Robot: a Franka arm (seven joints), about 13 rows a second.
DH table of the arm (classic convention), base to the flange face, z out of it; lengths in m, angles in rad. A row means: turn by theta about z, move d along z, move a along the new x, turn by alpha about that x. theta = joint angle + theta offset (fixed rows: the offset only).
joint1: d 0.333, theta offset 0, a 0, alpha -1.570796
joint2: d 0, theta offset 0, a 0, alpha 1.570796
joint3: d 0.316, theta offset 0, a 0.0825, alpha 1.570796
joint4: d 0, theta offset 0, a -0.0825, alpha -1.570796
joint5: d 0.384, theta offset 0, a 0, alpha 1.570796
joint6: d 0, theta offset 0, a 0.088, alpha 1.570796
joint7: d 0.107, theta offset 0, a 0, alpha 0
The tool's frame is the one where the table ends.
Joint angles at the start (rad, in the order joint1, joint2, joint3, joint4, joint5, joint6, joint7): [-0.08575 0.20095 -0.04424 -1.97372 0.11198 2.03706 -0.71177]
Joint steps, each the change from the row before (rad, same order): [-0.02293 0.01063 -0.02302 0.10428 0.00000 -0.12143 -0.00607]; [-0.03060 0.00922 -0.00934 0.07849 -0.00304 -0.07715 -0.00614]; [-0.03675 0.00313 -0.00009 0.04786 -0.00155 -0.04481 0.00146]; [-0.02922 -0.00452 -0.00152 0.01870 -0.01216 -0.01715 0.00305]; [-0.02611 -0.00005 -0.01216 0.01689 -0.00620 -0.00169 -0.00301]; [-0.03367 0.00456 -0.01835 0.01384 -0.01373 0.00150 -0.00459]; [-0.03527 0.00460 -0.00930 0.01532 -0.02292 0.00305 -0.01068]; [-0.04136 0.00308 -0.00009 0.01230 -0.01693 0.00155 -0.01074]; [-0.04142 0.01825 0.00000 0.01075 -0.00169 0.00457 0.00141]
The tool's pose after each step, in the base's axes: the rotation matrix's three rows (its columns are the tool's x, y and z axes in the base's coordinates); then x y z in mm. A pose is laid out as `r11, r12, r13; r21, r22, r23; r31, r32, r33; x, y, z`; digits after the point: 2 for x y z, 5 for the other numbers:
0.87463, 0.46321, -0.14301; 0.47974, -0.86945, 0.11792; -0.06972, -0.17174, -0.98267; 584.31, -94.11, 389.60
0.88573, 0.44040, -0.14671; 0.45805, -0.88046, 0.12237; -0.07528, -0.17558, -0.98158; 589.00, -117.74, 414.05
0.90043, 0.41096, -0.14258; 0.42843, -0.89457, 0.12721; -0.07527, -0.17563, -0.98157; 588.79, -139.74, 430.79
0.91207, 0.38663, -0.13656; 0.40256, -0.90762, 0.11900; -0.07793, -0.16351, -0.98346; 584.92, -158.71, 440.81
0.92555, 0.35897, -0.12041; 0.37190, -0.92159, 0.11117; -0.07107, -0.14767, -0.98648; 581.08, -181.76, 448.53
0.94072, 0.32049, -0.11108; 0.33119, -0.93860, 0.09668; -0.07327, -0.12774, -0.98910; 573.56, -213.06, 452.37
0.94926, 0.29661, -0.10454; 0.30478, -0.94961, 0.07317; -0.07757, -0.10132, -0.99183; 566.07, -241.03, 456.92
0.95683, 0.27308, -0.09951; 0.27952, -0.95841, 0.05757; -0.07965, -0.08290, -0.99337; 557.33, -266.54, 460.84
0.96737, 0.23224, -0.10134; 0.23893, -0.96920, 0.05964; -0.08436, -0.08191, -0.99306; 549.92, -291.34, 454.92

